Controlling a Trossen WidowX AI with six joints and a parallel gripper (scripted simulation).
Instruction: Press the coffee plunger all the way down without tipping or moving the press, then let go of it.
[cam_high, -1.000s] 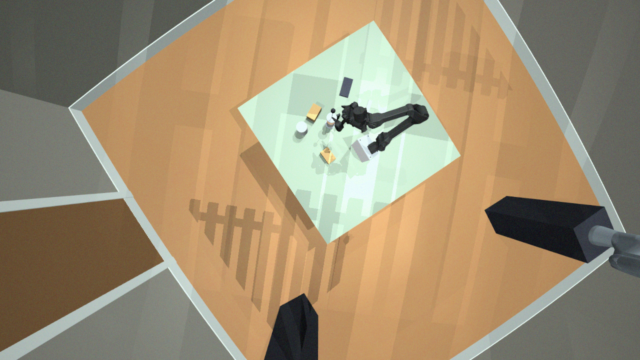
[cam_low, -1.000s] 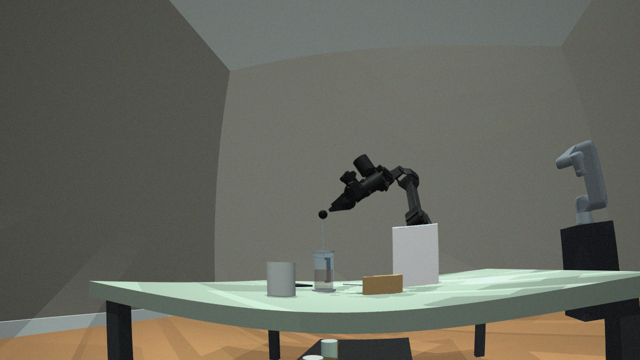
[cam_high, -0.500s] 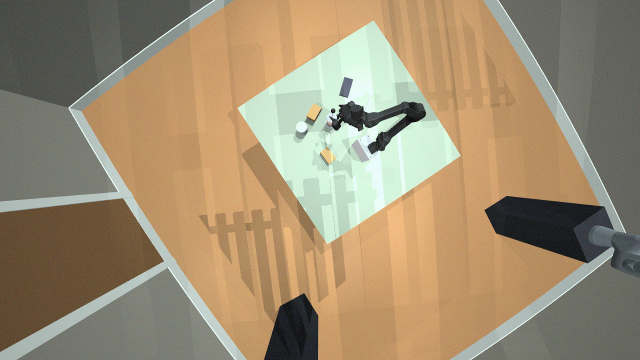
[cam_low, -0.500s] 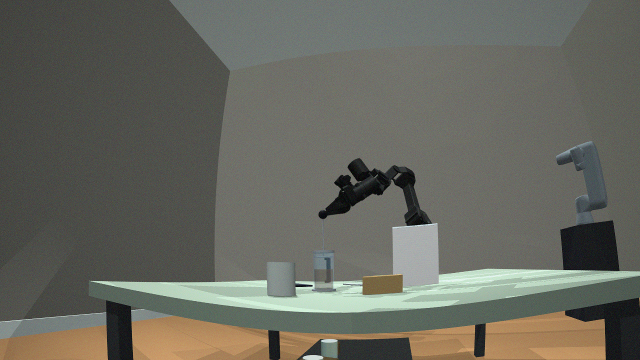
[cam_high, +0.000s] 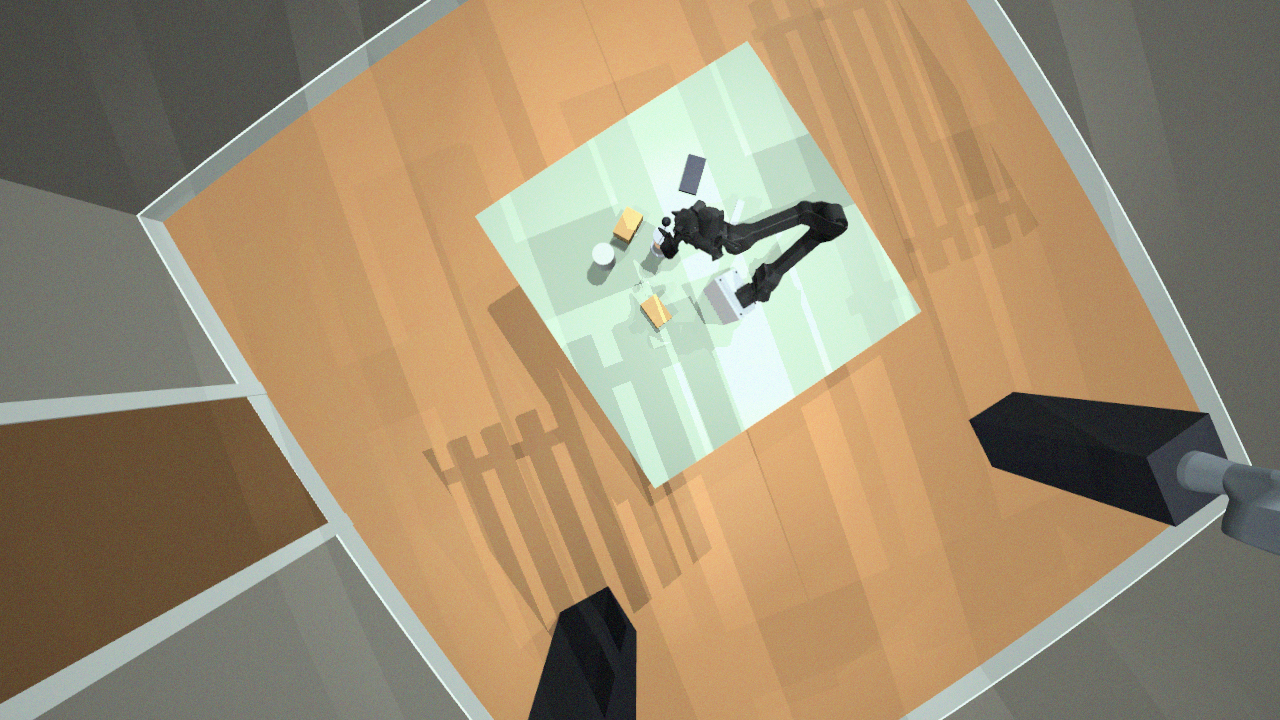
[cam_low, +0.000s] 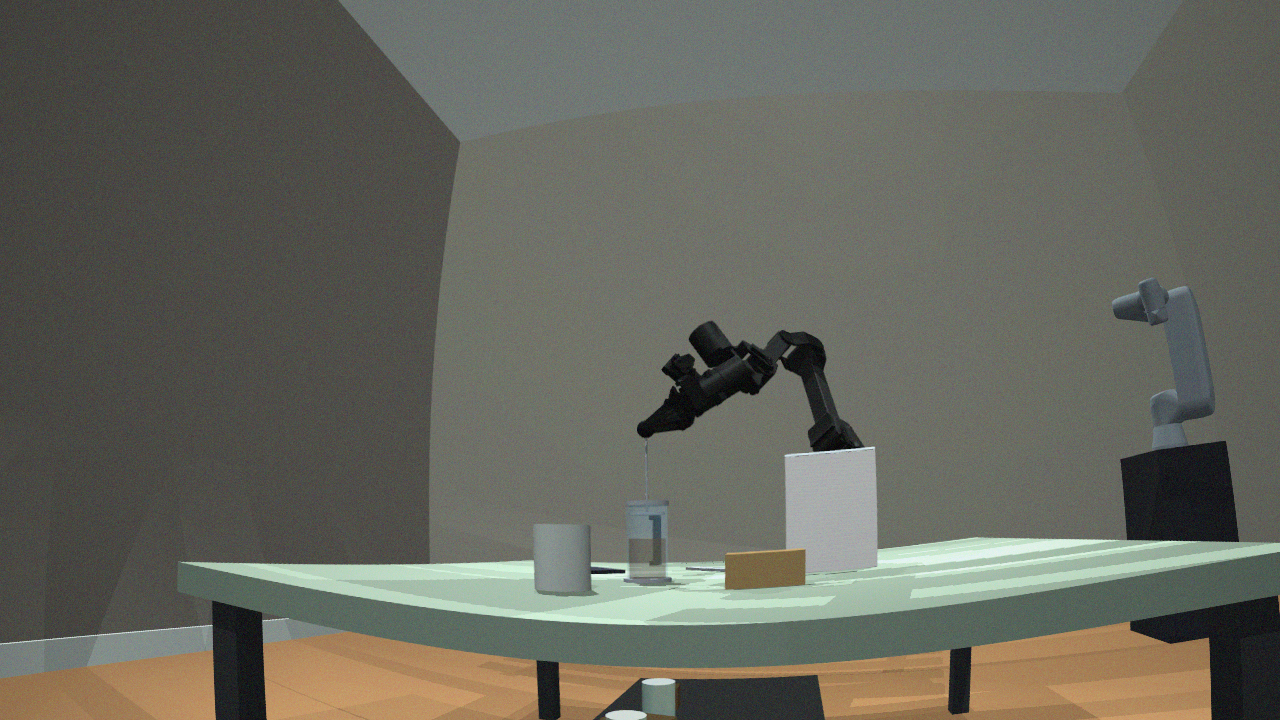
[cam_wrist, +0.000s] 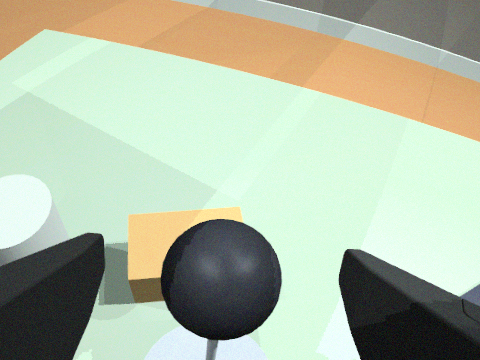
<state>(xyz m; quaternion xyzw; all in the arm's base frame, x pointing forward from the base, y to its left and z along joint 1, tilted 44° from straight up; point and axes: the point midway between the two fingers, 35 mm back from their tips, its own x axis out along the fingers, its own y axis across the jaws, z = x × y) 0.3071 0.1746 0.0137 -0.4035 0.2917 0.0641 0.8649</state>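
My gripper tip is now 13 cm above the coffee press, 2 cm to the left of it and 1 cm past it. From my gripper tip the other things lie so: dark slab (26 cm below, 25 cm to the right, 18 cm ahead).
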